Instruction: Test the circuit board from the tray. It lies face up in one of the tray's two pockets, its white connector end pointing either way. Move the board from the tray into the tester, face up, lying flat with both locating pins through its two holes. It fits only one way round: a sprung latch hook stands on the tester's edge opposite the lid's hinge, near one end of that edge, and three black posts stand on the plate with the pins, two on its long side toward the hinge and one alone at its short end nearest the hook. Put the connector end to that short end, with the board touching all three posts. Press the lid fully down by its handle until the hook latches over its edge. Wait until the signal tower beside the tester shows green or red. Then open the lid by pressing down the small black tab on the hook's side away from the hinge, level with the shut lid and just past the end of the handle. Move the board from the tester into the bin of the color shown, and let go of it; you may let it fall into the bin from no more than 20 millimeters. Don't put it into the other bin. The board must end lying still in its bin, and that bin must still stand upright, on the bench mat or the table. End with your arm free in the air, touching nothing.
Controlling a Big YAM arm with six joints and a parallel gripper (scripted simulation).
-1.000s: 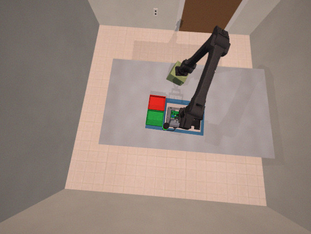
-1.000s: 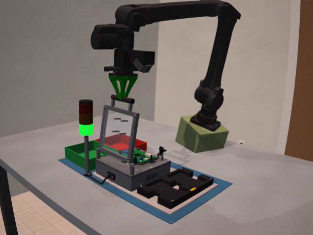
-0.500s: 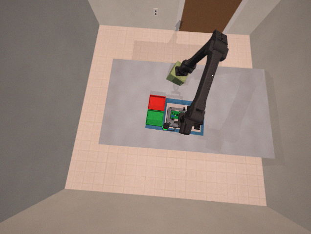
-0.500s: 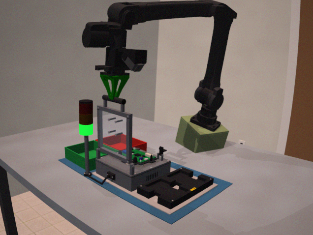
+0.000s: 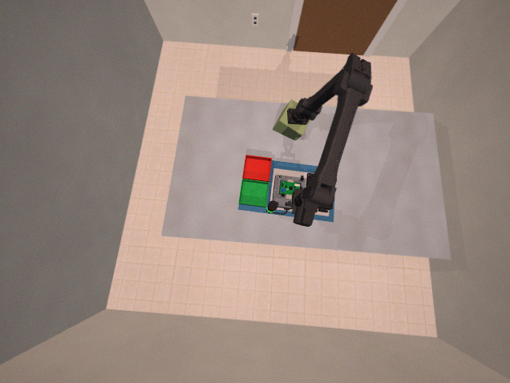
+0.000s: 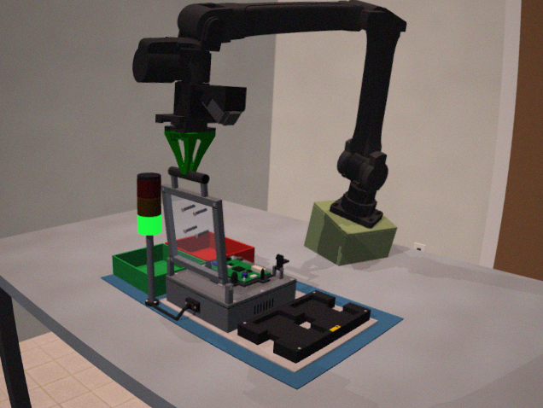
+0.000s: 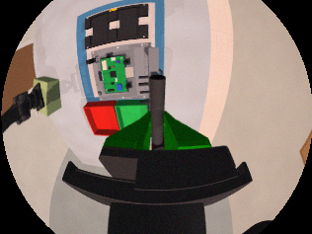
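Right now my hand is 21 cm above the tester plate, 12 cm past it and 3 cm to the right of it. Round my hand: clear lid: 10 cm below, 1 cm behind; latch hook: 19 cm below, 17 cm behind, 9 cm to the left; green bin: 27 cm below, 18 cm to the right, 11 cm behind.
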